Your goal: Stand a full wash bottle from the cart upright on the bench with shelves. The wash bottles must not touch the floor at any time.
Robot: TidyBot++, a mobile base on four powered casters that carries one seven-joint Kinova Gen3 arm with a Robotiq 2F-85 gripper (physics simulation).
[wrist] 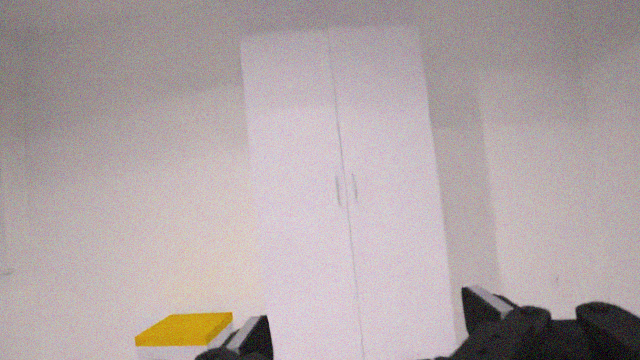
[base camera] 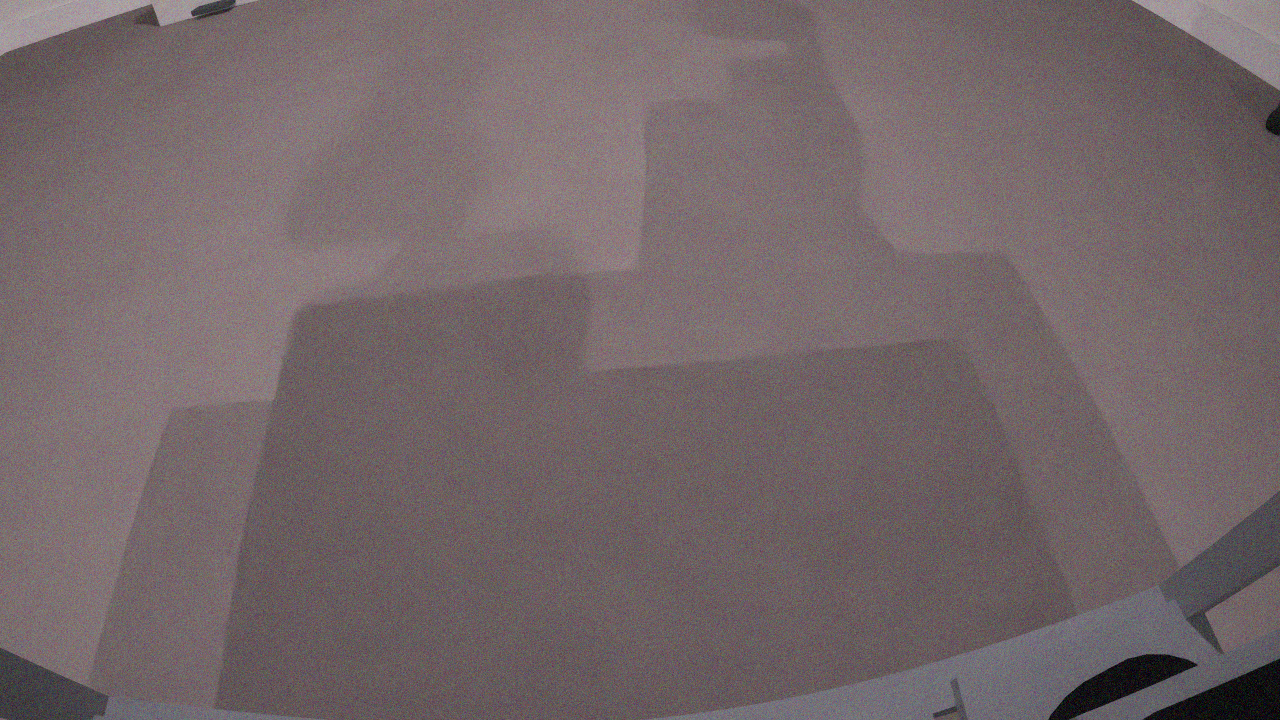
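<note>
My gripper [wrist: 366,324] is open, with nothing between its fingers. Its two dark fingers stand wide apart at the bottom of the wrist view, in front of a tall white cabinet seen farther off. No wash bottle shows in either view. The cart and the bench with shelves cannot be made out in either view.
The tall white two-door cabinet [wrist: 300,175] stands against a pale wall [wrist: 125,225]. A box with a yellow top [wrist: 185,329] shows at the lower left of the wrist view. Shadows fall across the floor [base camera: 537,492]. A small dark object [base camera: 213,8] shows at the base view's top left.
</note>
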